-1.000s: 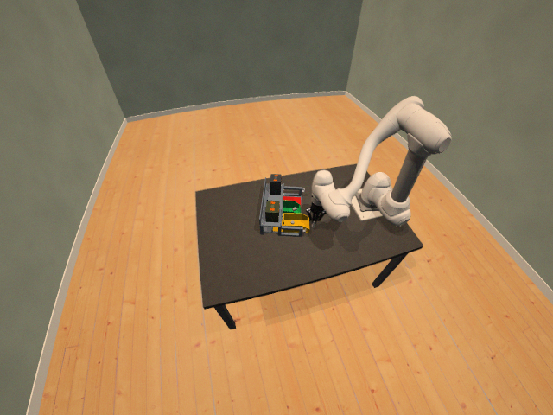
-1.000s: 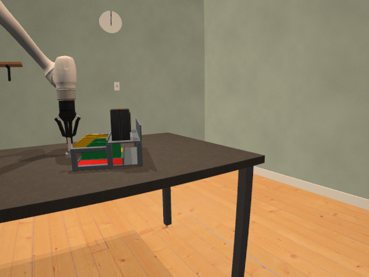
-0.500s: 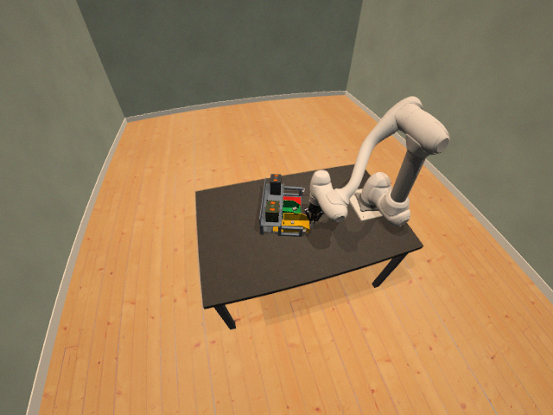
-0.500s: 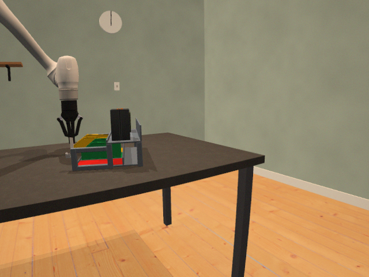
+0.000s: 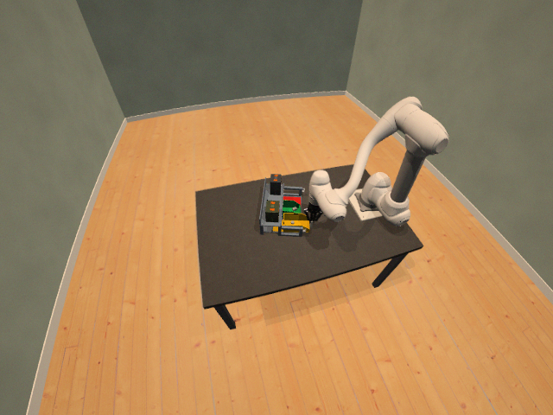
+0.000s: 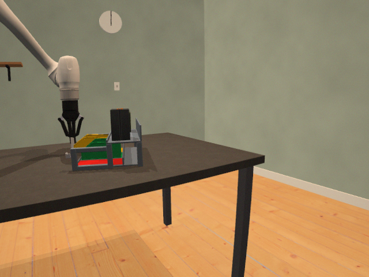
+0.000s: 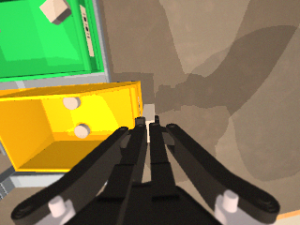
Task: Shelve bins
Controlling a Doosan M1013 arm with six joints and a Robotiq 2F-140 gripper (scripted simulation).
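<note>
Right now the yellow bin is 10 cm ahead of my hand and 1 cm to the right of it. From my hand the other things lie so: green bin (14 cm to the right, 14 cm ahead, 1 cm below).
</note>
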